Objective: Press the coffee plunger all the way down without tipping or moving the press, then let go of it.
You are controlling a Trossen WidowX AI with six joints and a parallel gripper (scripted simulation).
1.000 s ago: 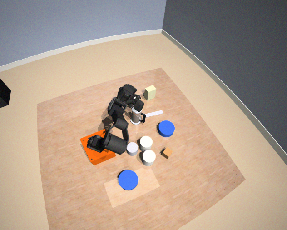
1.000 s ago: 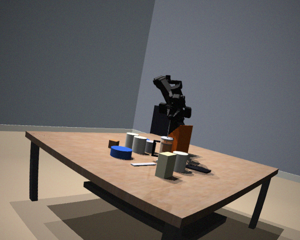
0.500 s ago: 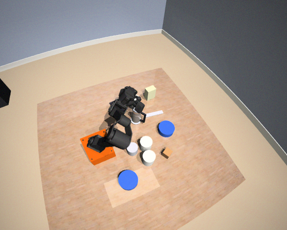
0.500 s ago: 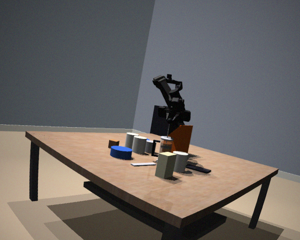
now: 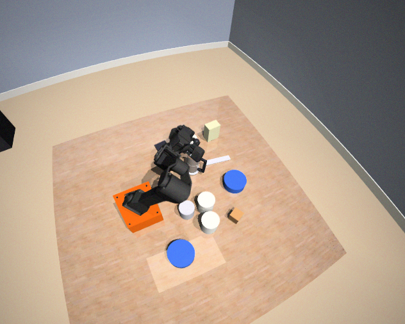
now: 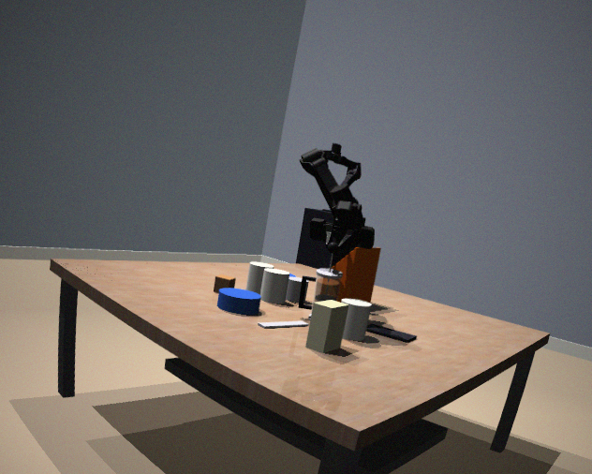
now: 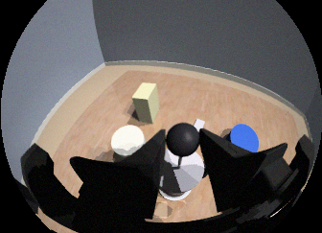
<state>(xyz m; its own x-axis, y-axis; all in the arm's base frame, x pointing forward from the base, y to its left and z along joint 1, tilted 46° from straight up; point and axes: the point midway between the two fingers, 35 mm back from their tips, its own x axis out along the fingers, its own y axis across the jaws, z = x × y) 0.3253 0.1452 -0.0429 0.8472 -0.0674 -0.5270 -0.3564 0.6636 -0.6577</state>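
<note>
Right now the coffee press is 11 cm below my gripper tip, 2 cm to the right of it and 1 cm behind it. Round my gripper tip: small brown box 35 cm to the right, 19 cm below, 5 cm ahead; cream box 18 cm ahead, 16 cm to the left, 16 cm below; dark slab 21 cm below, 16 cm to the left, 12 cm behind.
</note>
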